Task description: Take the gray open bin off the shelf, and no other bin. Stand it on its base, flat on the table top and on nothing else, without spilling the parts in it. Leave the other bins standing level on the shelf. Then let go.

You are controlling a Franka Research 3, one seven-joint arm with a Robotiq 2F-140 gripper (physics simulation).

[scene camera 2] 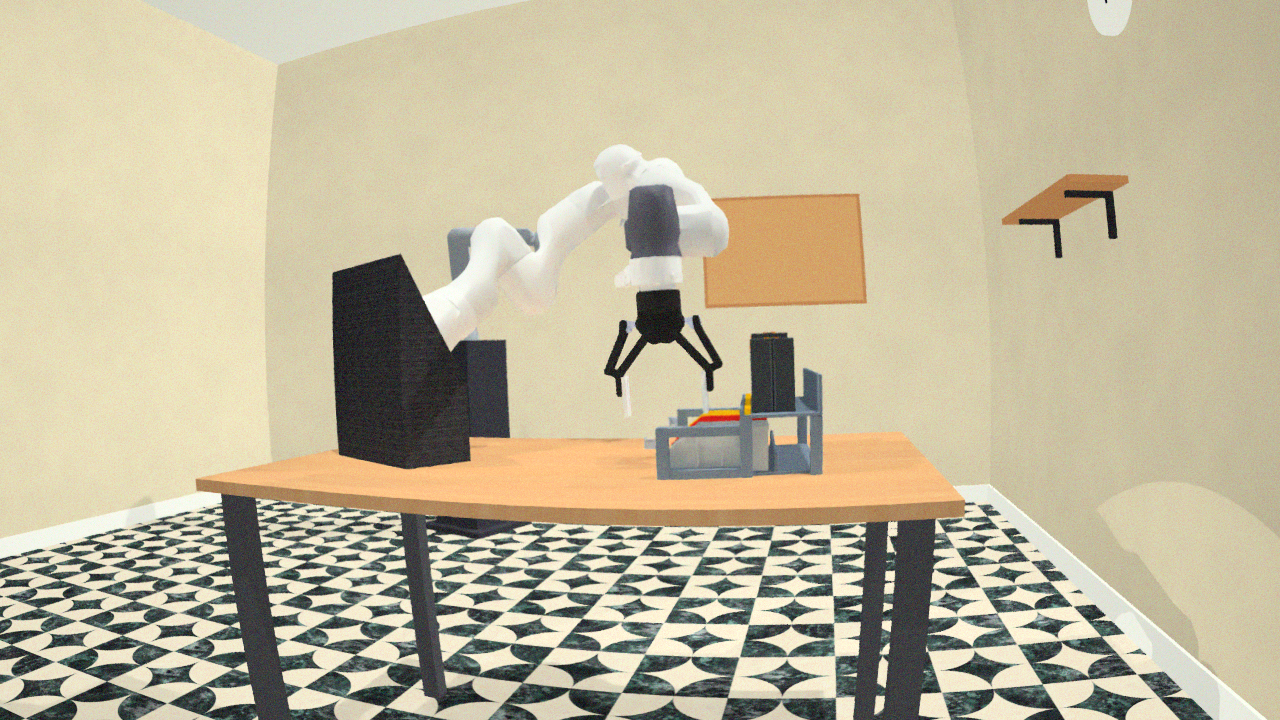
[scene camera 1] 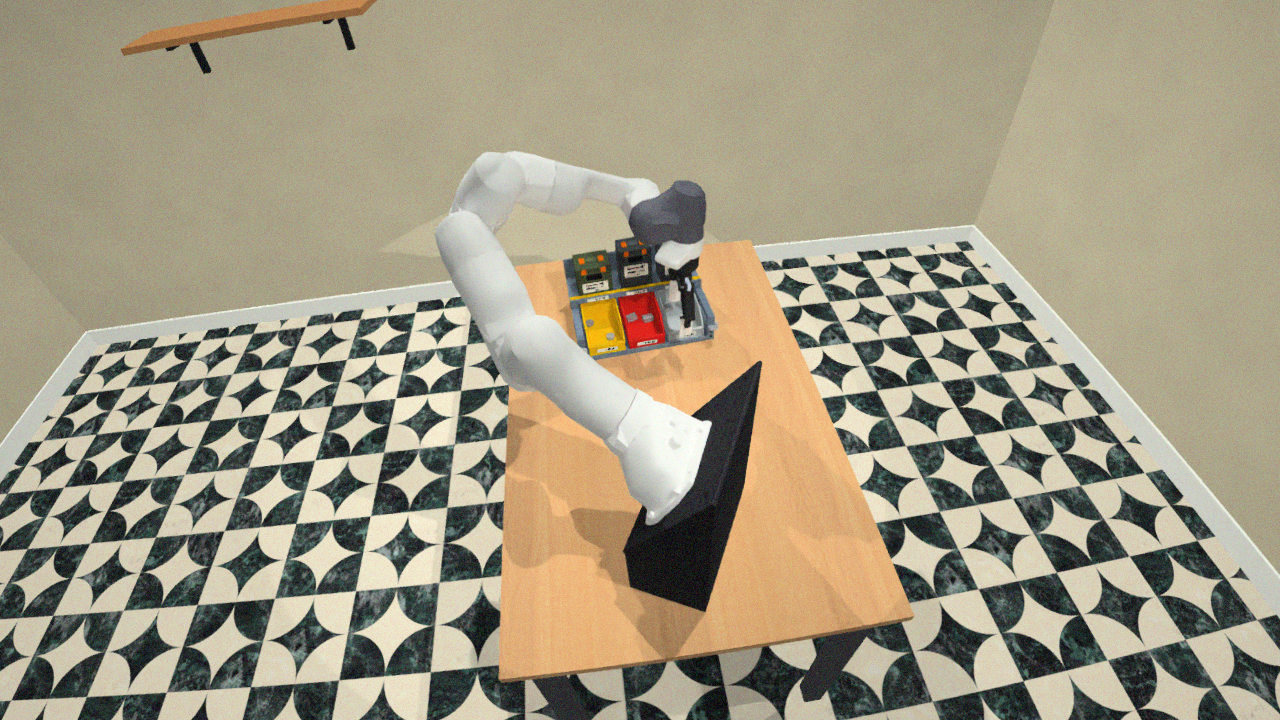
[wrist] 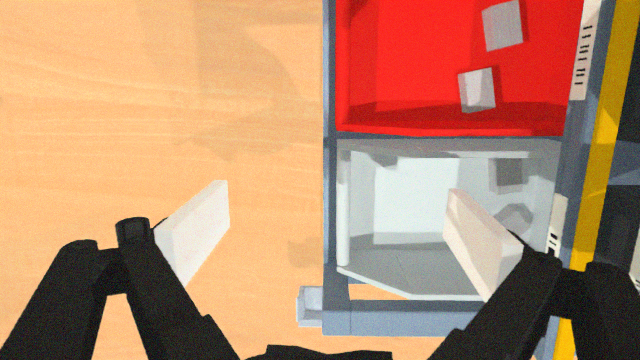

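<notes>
The gray open bin (scene camera 1: 676,324) (scene camera 2: 716,452) (wrist: 415,195) stands in the low front row of the blue-gray shelf (scene camera 1: 709,315) (scene camera 2: 816,447) (wrist: 400,322), at the row's end beside the red bin (scene camera 1: 640,333) (wrist: 415,65). Two gray parts show inside it in the wrist view. My gripper (scene camera 2: 666,408) (wrist: 335,208) is open and empty, pointing down. In the wrist view one fingertip is over the gray bin's inside, and the other is out over the table in front of the shelf. In scene camera 2 the fingertips are above the bin's front part.
A yellow bin (scene camera 1: 601,313) stands beyond the red one. Dark and green cases (scene camera 1: 634,261) (scene camera 1: 591,275) (scene camera 2: 771,371) stand on the raised rear level, behind a yellow strip (wrist: 602,150). The arm's black pedestal (scene camera 1: 689,546) (scene camera 2: 384,358) stands on the table (scene camera 1: 563,582) (scene camera 2: 554,483).
</notes>
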